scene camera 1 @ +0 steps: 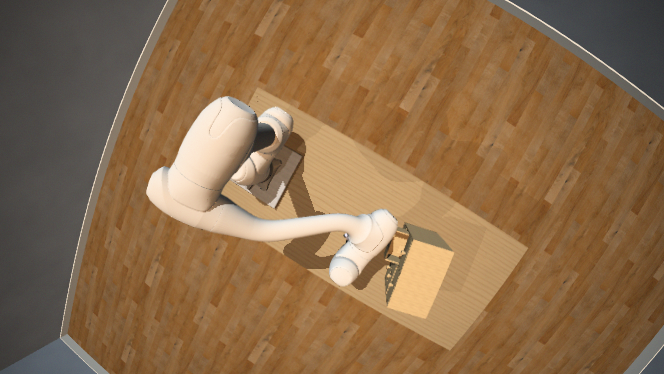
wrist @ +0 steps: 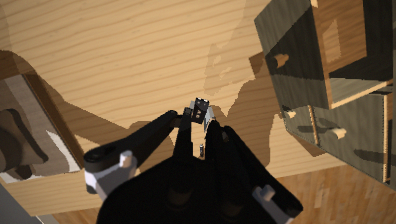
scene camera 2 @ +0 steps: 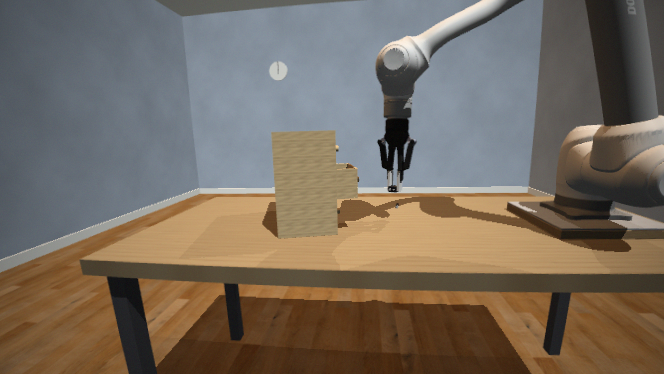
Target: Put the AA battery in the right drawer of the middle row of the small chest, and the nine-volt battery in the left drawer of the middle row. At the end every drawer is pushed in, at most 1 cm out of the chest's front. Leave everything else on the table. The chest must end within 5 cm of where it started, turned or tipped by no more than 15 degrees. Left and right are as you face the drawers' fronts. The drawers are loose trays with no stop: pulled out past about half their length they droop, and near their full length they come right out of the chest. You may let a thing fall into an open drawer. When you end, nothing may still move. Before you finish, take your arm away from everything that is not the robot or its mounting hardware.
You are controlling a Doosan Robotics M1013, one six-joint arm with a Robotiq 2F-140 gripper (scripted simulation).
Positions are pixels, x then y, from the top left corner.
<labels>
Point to a small wooden chest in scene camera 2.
304,162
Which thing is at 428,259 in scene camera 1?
A small wooden chest.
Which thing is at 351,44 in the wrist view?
A drawer.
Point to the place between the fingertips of the gripper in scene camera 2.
At 394,190
</labels>
